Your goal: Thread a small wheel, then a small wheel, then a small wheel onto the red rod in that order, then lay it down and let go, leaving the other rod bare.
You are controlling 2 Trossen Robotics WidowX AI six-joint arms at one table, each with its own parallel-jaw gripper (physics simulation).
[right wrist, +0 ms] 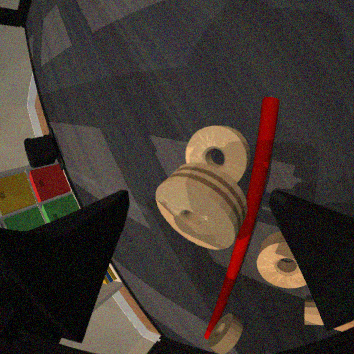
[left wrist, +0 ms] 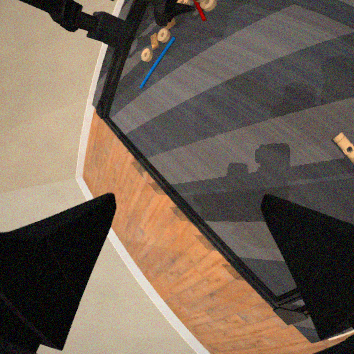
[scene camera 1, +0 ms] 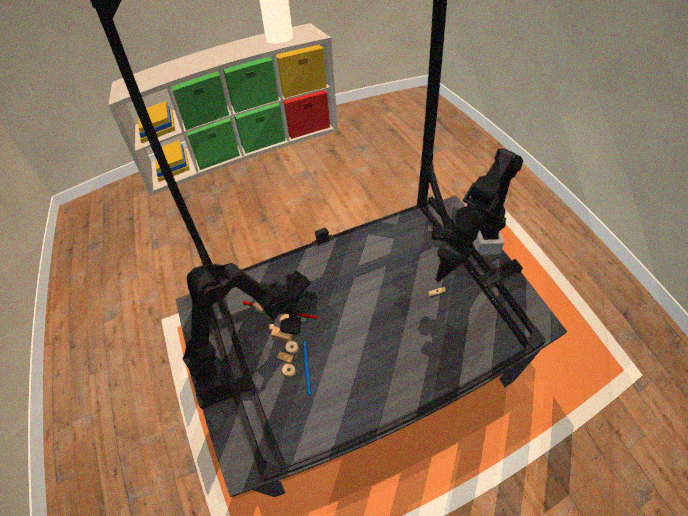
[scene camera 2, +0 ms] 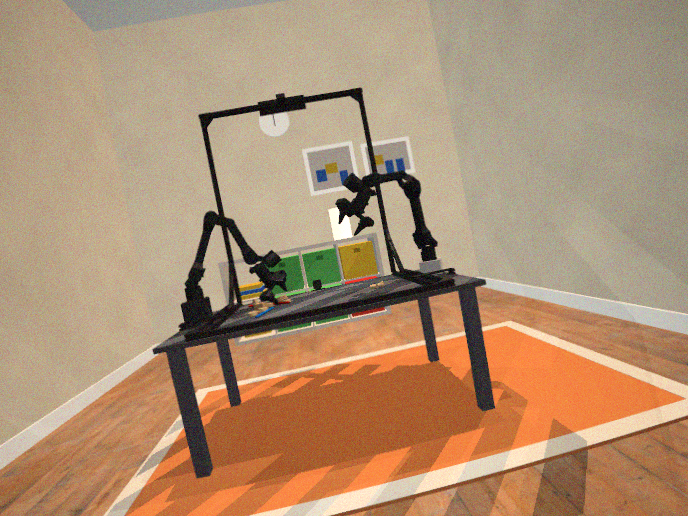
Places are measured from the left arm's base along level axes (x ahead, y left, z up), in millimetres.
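Pixels of known places: left gripper, fingertip midpoint: (left wrist: 190,201) (scene camera 1: 441,278) (scene camera 2: 347,229); right gripper, fingertip midpoint: (right wrist: 201,197) (scene camera 2: 282,297); left arm's base, origin of the base link: (scene camera 1: 489,233) (scene camera 2: 430,260); right arm's base, origin of the base link: (left wrist: 93,24) (scene camera 1: 206,374) (scene camera 2: 195,300).
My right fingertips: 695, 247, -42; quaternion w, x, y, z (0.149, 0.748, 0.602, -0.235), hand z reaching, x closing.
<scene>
Ahead of a thing's pixels: the offset from my right fingertips to its middle, as dx, dy, dz. "*": to the spot under its first point.
The red rod @[+80, +9, -20] (scene camera 1: 307,316) (left wrist: 200,11) (right wrist: 256,185) lies on the table with no wheel on it in the right wrist view. Against it lies a thick grooved wheel @[+10, -5, -5] (right wrist: 200,207), beside a small wheel @[-21, +6, -18] (right wrist: 217,152). Another small wheel @[+51, +50, -18] (right wrist: 280,265) is across the rod, partly behind a finger. A wheel on edge @[* +134, +13, +4] (right wrist: 227,334) is by the rod's far end. The blue rod @[-23, +221, -20] (scene camera 1: 306,369) (left wrist: 157,62) is bare. My right gripper (right wrist: 201,197) (scene camera 2: 276,294) is open and empty, low over the red rod and grooved wheel. My left gripper (left wrist: 190,201) (scene camera 2: 349,227) is open and empty, high above the table.
Two more wheels @[+27, +151, -18] (scene camera 1: 291,346) @[+33, +232, -18] (scene camera 1: 288,369) lie left of the blue rod, with a small block @[+48, +185, -21] (scene camera 1: 285,356) between them and a larger block @[+61, +109, -10] (scene camera 1: 281,334) above. A holed block @[-462, -37, -16] (scene camera 1: 437,291) (left wrist: 344,145) lies toward the picture's right in scene camera 1. Frame posts (scene camera 1: 430,111) rise at the table's back edge.
</scene>
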